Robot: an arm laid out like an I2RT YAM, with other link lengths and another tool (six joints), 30 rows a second.
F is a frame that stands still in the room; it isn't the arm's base.
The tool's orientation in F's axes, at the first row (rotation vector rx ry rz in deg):
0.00, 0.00, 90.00
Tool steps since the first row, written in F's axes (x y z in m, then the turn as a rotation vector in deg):
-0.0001, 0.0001, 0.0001, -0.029, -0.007, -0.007
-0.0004, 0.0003, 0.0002, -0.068, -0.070, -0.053
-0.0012, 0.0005, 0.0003, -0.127, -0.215, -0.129
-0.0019, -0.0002, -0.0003, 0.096, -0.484, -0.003
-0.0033, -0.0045, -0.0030, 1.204, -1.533, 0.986
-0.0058, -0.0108, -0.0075, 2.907, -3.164, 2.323
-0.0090, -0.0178, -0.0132, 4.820, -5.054, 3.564
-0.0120, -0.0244, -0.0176, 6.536, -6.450, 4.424
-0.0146, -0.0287, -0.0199, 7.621, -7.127, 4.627
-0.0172, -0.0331, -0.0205, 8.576, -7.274, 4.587
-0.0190, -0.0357, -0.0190, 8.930, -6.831, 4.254
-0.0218, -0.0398, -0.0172, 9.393, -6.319, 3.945
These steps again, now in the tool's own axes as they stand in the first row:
0.0001, 0.0001, 0.0001, -0.007, 0.029, -0.007
0.0003, 0.0004, 0.0002, -0.070, 0.068, -0.053
0.0005, 0.0012, 0.0003, -0.215, 0.127, -0.129
-0.0002, 0.0019, -0.0003, -0.484, -0.096, -0.003
-0.0045, 0.0033, -0.0030, -1.533, -1.204, 0.986
-0.0108, 0.0058, -0.0075, -3.164, -2.907, 2.323
-0.0178, 0.0090, -0.0132, -5.054, -4.820, 3.564
-0.0244, 0.0120, -0.0176, -6.450, -6.536, 4.424
-0.0287, 0.0146, -0.0199, -7.127, -7.621, 4.627
-0.0331, 0.0172, -0.0205, -7.274, -8.576, 4.587
-0.0357, 0.0190, -0.0190, -6.831, -8.930, 4.254
-0.0398, 0.0218, -0.0172, -6.319, -9.393, 3.945

